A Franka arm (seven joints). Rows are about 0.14 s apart.
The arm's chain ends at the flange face. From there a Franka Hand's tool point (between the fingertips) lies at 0.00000 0.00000 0.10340 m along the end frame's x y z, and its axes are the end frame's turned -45 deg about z.
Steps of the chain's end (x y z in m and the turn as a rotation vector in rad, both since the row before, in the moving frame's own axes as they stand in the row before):
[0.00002, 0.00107, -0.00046, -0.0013, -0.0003, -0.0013]
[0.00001, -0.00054, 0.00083, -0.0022, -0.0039, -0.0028]
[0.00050, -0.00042, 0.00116, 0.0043, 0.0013, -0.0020]
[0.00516, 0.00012, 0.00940, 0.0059, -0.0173, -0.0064]
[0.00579, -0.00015, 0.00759, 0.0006, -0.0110, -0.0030]
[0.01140, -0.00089, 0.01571, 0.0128, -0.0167, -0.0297]
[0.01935, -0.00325, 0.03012, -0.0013, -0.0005, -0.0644]
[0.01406, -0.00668, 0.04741, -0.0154, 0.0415, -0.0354]
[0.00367, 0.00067, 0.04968, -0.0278, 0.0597, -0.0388]
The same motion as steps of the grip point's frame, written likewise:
[-0.00086, 0.00084, -0.00046, -0.0007, -0.0011, -0.0013]
[-0.00006, -0.00050, 0.00083, 0.0012, -0.0043, -0.0028]
[0.00106, -0.00016, 0.00116, 0.0021, 0.0040, -0.0020]
[0.00272, 0.00204, 0.00938, 0.0164, -0.0081, -0.0064]
[0.00344, 0.00314, 0.00758, 0.0082, -0.0074, -0.0030]
[0.00837, 0.00528, 0.01569, 0.0209, -0.0028, -0.0297]
[0.01585, 0.01145, 0.03012, -0.0006, -0.0013, -0.0644]
[0.01665, 0.00934, 0.04731, -0.0402, 0.0185, -0.0354]
[0.00458, 0.00941, 0.04946, -0.0619, 0.0226, -0.0388]

